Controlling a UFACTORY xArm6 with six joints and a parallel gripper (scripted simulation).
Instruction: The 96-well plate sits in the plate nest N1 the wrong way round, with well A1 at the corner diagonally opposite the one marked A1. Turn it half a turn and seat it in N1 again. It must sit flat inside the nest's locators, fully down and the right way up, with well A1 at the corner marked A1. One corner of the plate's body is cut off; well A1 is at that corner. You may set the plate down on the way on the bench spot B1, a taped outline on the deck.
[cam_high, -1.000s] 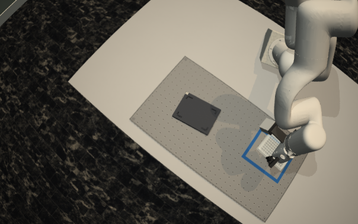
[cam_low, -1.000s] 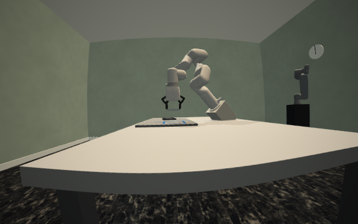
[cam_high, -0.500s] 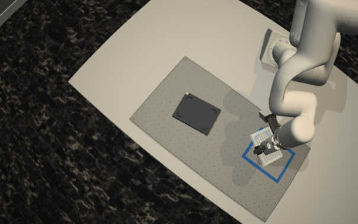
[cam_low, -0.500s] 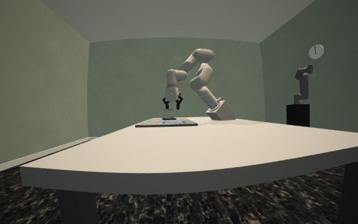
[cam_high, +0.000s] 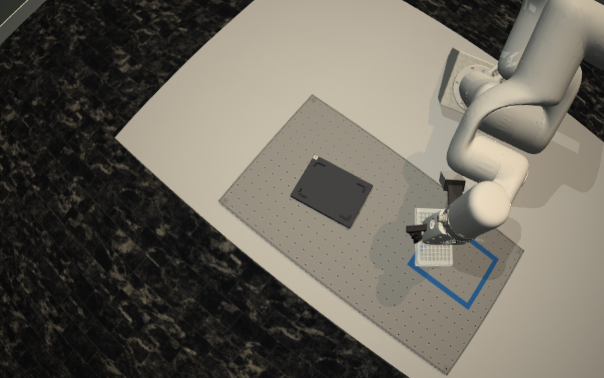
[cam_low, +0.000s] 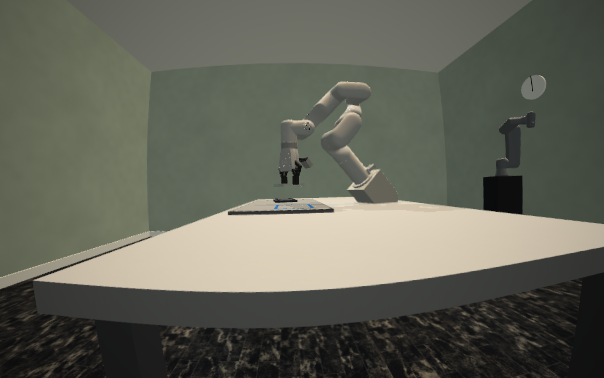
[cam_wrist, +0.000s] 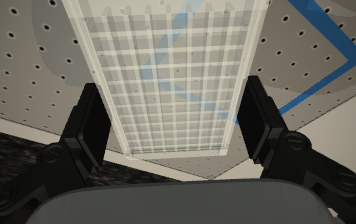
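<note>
My gripper is now 11 cm short of the dark plate nest N1, 23 cm to the left of it and 10 cm above it. Also, from my hand: small A1 mark (9 cm ahead, 32 cm to the right, 9 cm below); then 96-well plate (1 cm below).
</note>
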